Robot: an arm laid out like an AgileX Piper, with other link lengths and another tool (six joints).
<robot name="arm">
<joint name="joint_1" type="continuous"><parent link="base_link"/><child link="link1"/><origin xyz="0 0 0.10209"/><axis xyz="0 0 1"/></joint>
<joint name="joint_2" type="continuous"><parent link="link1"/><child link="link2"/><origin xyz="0 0 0" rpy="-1.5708 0 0"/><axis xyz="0 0 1"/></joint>
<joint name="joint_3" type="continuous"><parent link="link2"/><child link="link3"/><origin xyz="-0.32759 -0.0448 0"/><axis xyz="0 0 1"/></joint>
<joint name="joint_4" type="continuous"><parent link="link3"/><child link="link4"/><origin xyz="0.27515 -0.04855 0" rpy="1.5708 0 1.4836"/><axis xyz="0 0 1"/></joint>
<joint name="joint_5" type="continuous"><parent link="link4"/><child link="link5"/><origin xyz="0 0 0" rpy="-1.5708 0 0"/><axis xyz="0 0 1"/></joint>
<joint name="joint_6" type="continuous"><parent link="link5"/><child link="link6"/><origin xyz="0 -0.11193 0" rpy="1.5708 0 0"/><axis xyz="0 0 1"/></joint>
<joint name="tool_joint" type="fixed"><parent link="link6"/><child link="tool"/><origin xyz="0.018 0.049 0.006" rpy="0 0.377 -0.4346"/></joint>
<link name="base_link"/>
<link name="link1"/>
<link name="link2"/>
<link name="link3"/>
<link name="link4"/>
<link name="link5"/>
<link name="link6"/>
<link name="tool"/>
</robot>
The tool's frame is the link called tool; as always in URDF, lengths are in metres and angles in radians. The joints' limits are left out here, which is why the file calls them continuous.
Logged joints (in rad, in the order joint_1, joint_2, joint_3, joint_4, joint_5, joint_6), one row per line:
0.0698 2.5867 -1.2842 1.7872 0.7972 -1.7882
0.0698 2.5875 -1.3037 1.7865 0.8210 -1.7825
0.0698 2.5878 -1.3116 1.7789 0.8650 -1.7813
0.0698 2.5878 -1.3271 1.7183 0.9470 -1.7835
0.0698 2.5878 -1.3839 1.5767 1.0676 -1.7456
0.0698 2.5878 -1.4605 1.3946 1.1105 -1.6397
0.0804 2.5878 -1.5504 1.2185 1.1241 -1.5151
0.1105 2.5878 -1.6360 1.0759 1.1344 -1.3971
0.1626 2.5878 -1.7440 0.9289 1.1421 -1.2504
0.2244 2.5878 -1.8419 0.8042 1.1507 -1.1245
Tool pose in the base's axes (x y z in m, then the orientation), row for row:
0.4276 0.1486 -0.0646 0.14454 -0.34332 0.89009 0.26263
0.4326 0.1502 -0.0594 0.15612 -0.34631 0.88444 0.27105
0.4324 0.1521 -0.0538 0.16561 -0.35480 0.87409 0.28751
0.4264 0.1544 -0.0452 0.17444 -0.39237 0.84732 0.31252
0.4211 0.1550 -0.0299 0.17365 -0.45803 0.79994 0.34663
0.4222 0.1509 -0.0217 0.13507 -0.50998 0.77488 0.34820
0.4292 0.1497 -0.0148 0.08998 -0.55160 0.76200 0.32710
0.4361 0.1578 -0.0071 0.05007 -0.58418 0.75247 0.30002
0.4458 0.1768 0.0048 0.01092 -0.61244 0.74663 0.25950
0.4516 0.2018 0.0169 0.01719 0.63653 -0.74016 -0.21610
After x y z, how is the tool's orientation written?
As a quaternion, w x y z.
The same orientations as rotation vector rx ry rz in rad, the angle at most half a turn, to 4 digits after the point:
-0.9894 2.5650 0.7568
-0.9915 2.5323 0.7761
-1.0105 2.4896 0.8189
-1.1121 2.4016 0.8858
-1.2988 2.2683 0.9829
-1.4775 2.2450 1.0088
-1.6402 2.2658 0.9726
-1.7790 2.2914 0.9136
-1.9108 2.3294 0.8096
1.9781 -2.3002 -0.6716

